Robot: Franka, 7 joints.
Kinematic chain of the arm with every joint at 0, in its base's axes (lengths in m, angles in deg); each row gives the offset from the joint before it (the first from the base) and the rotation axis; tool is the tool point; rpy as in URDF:
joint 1: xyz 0 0 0.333 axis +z
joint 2: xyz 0 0 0 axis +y
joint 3: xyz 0 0 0.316 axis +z
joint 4: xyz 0.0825 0 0 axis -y
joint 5: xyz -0.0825 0 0.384 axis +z
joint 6: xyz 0 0 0 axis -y
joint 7: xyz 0.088 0 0 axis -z
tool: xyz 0 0 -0.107 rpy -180 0 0
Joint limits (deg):
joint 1: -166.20..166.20
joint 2: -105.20..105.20
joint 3: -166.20..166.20
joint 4: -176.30..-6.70
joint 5: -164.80..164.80
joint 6: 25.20..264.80
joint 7: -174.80..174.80
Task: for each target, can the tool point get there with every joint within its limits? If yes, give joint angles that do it. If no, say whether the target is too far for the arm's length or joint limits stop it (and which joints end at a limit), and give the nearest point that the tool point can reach.
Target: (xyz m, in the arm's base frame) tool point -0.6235 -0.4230 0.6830
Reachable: yes | joints 5.45 -42.35 -128.42 -52.92 -67.73 152.70 -103.57
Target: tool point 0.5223 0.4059 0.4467
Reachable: yes | joints -6.19 73.68 72.43 -87.73 -56.91 236.43 -109.44
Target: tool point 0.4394 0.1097 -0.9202
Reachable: no: too far | nearest point 0.3541 0.0884 -0.3545 | short by 0.573 m
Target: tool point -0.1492 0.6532 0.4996
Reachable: yes | joints -119.01 -65.67 -114.05 -76.51 105.89 51.63 -59.07
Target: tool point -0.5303 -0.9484 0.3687
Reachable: no: too far | nearest point -0.4185 -0.7484 0.3612 | short by 0.229 m
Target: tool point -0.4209 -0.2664 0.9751
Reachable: yes | joints 126.80 -0.37 85.64 -60.56 -58.35 138.08 103.53
